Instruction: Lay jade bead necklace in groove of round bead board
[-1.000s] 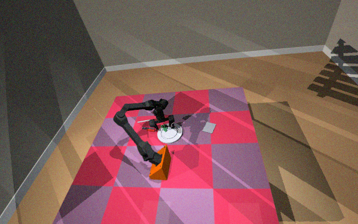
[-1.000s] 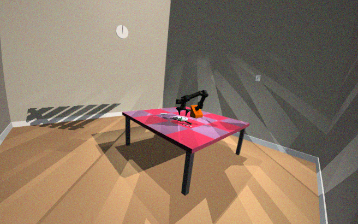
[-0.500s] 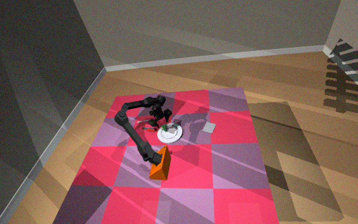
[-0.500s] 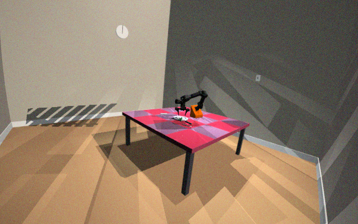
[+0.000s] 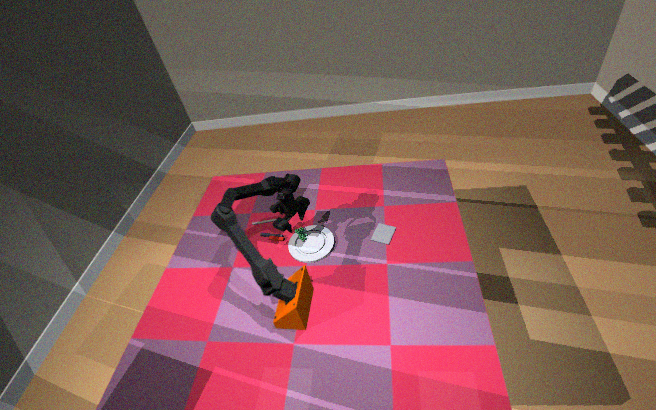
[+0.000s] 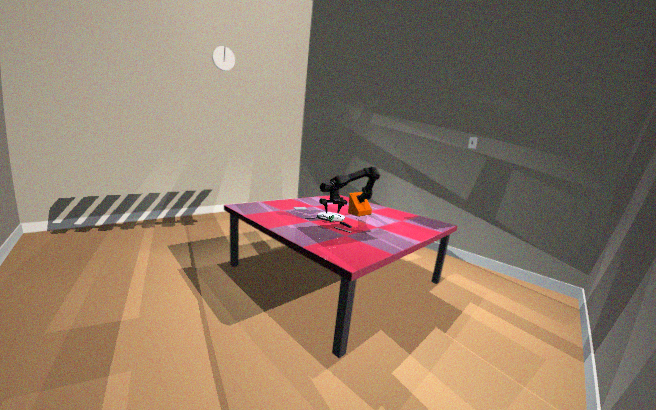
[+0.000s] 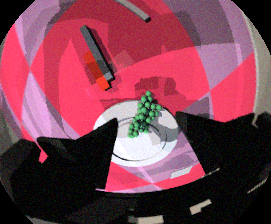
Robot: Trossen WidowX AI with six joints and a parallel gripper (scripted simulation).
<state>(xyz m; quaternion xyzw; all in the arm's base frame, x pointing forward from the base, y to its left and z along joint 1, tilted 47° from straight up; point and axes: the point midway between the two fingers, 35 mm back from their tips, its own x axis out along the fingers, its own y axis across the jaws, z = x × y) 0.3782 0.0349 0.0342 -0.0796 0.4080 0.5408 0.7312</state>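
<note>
Now: the round white bead board 6 cm to the right of my gripper tip, 6 cm behind it and 4 cm below it. Also, from my gripper tip: red-handled tool 11 cm to the left, 4 cm below, 1 cm behind; then flat grey pad 37 cm to the right, 5 cm below, 3 cm behind; then thin white rod 18 cm to the left, 9 cm ahead, 5 cm below.
</note>
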